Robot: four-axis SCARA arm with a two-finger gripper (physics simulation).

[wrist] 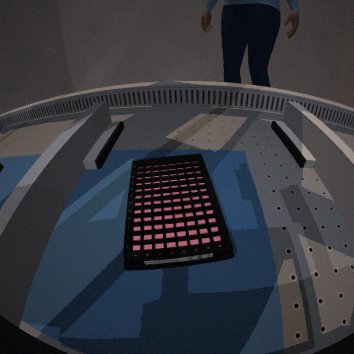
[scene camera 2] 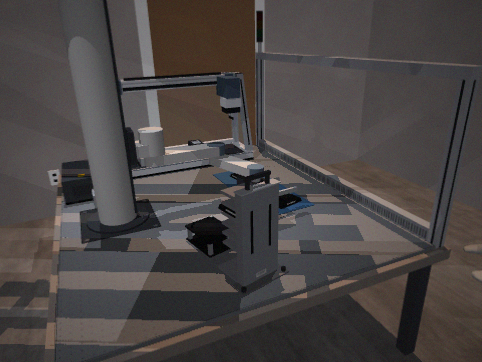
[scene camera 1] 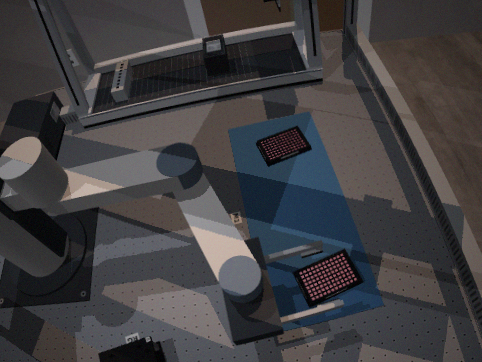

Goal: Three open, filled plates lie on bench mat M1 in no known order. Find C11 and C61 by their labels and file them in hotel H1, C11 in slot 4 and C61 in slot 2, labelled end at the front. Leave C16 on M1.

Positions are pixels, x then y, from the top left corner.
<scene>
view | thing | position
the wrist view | gripper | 198, 108
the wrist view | blue mat M1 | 80, 290
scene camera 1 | gripper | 332, 272
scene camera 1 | blue mat M1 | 297, 201
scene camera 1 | dark deck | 191, 63
</scene>
